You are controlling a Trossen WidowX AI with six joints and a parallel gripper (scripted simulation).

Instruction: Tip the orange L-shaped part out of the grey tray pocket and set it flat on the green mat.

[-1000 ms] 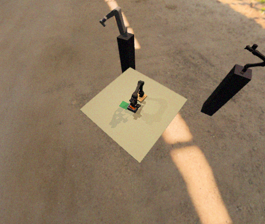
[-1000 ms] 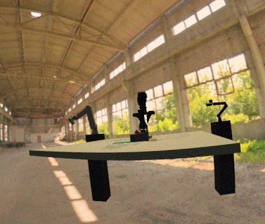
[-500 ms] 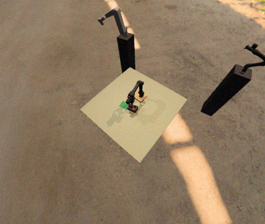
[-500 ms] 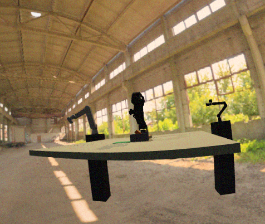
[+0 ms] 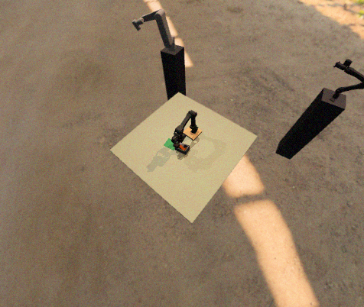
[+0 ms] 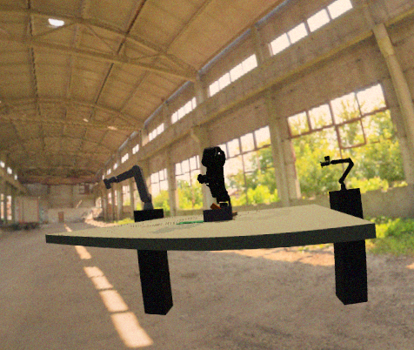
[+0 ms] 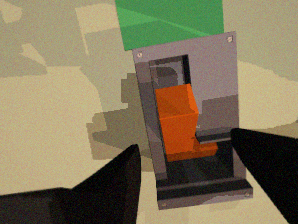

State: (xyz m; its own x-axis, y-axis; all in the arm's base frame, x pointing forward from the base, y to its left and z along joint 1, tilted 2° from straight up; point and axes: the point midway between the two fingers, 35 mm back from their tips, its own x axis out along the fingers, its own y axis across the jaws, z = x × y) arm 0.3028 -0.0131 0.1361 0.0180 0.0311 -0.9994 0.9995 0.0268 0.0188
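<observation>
Right now the orange L-shaped part is 2 cm behind my gripper tip, 3 cm to the left of it and 9 cm below it. The rest, counted from my gripper tip: green mat: 1 cm behind, 14 cm to the right, 14 cm below.
</observation>
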